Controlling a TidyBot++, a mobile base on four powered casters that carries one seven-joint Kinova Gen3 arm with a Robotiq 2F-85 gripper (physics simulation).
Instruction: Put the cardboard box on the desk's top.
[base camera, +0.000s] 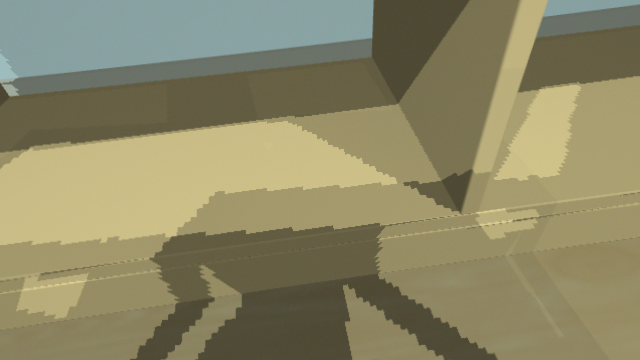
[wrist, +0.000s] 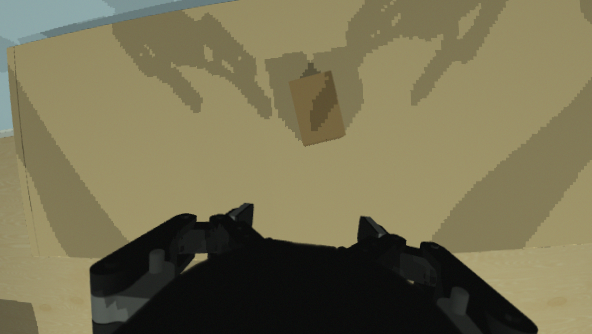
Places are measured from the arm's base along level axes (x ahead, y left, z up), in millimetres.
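Pixels of known places: gripper, between the fingertips: (wrist: 305, 221).
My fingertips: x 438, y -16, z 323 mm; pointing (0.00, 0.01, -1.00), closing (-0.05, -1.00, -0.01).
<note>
For each thing: its top centre in the pictures, then the offset to it from my fingertips. "spot": a spot on its surface instead. Level surfaces: height alone.
- cardboard box, centre of its top: (wrist: 317, 107) dx +106, dy -5, dz -68 mm
- desk's top, height of its surface: dz -109 mm
- desk, height of its surface: dz -640 mm
- upright panel, a spot on its surface: (base camera: 450, 100) spot: dx -20, dy -102, dz -552 mm
- wooden floor, height of its surface: dz -719 mm
The cardboard box (wrist: 327, 117), a small brown block shape, rests on the desk's top (wrist: 200, 165) in the upper middle of the wrist view, turned slightly and partly in shadow. My gripper (wrist: 305, 221) is open and empty above the desk's top; the box lies beyond the fingertips in the picture, apart from them. In the base camera view, the lower part of the desk (base camera: 310, 155) shows, with an upright panel (base camera: 450, 100). The box and the gripper do not show in the base camera view.
The wooden floor (wrist: 515, 280) (base camera: 590, 300) shows past the desk's near edge in the wrist view and in front of the desk's base in the base camera view. A blue wall (base camera: 175, 30) stands behind the desk. Shadows of the arm fall across the desk's top.
</note>
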